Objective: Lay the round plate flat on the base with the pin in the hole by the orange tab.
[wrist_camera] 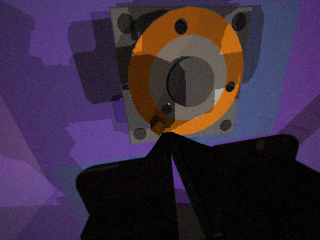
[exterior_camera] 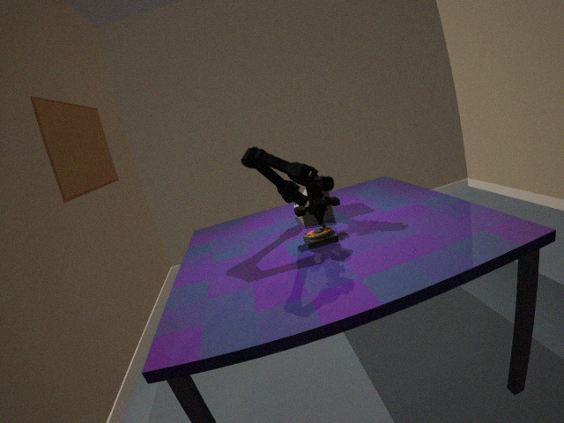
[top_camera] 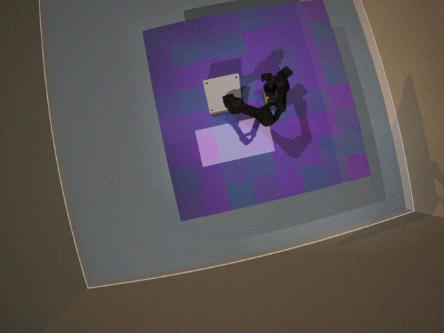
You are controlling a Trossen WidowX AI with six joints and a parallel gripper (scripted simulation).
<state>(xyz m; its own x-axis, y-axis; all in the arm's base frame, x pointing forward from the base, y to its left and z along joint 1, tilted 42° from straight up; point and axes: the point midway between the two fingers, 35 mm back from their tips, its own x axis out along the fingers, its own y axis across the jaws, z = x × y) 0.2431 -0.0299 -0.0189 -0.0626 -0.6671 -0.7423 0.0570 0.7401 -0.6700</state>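
Now: the grey square base 40 mm ahead of my gripper tip, 30 mm to the right of it and 20 mm below it.
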